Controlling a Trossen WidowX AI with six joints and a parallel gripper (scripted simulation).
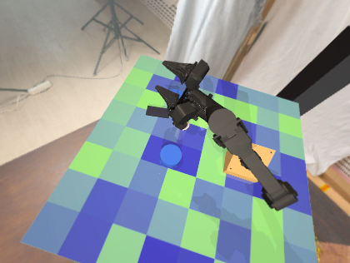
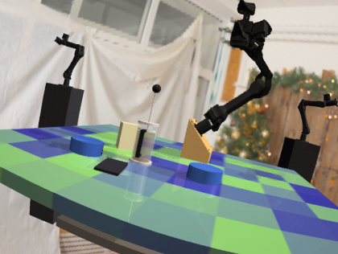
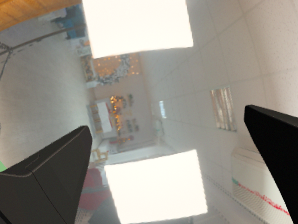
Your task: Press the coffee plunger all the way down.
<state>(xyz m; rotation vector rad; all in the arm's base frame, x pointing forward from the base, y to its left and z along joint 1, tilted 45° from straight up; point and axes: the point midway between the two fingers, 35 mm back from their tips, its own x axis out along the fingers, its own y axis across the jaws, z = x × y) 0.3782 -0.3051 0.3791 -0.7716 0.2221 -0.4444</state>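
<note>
My gripper tip is 440 mm above the coffee press, 220 mm to the left of it and 120 mm past it. From my gripper tip the other things lie so: flat black slab (570 mm below, 280 mm to the right, 40 mm ahead).
</note>
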